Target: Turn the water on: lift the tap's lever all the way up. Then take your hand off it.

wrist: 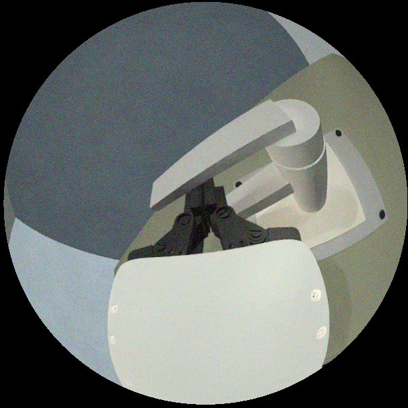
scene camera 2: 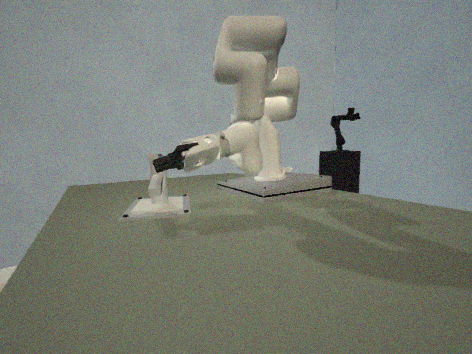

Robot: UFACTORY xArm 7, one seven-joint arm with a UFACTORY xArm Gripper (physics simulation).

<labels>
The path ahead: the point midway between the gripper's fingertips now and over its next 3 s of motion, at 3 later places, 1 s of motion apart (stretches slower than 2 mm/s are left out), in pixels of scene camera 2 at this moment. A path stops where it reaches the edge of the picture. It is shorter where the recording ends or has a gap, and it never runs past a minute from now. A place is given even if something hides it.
My gripper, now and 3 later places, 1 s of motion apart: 154, 166; 156, 153; 161, 152; 178, 168
</labels>
